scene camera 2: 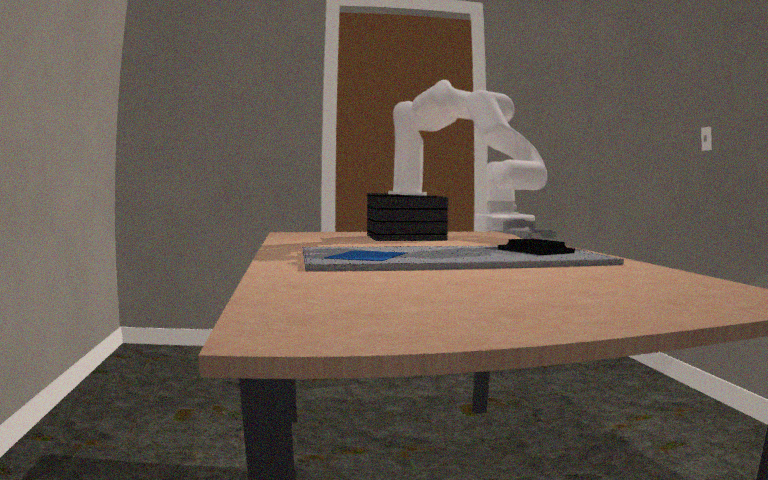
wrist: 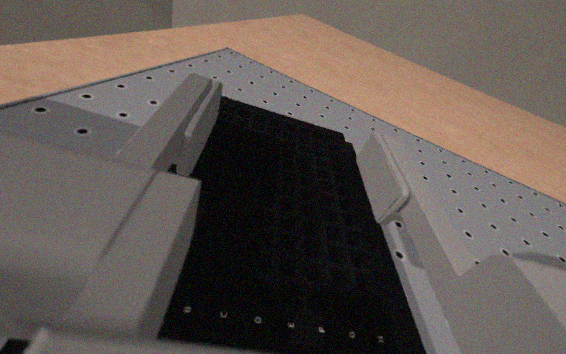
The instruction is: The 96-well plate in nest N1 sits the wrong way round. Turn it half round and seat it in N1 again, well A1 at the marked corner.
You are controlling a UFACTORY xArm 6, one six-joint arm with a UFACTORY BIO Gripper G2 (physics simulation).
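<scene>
The black 96-well plate lies below and between my two fingers in the wrist view, its well grid faint. A row of pale letters, readable in part up to H, runs along its near end; the left finger side hides the A end. My gripper is shut as far as it goes, with nothing held; the fingers stand over the plate's long sides. In the scene view a low black shape under the gripper is nest N1, where plate and nest merge. Full seating and the marked corner cannot be told.
The grey perforated board lies on the wooden table. A flat blue rectangle is on the board's left part. A black block bears the arm's base behind the board.
</scene>
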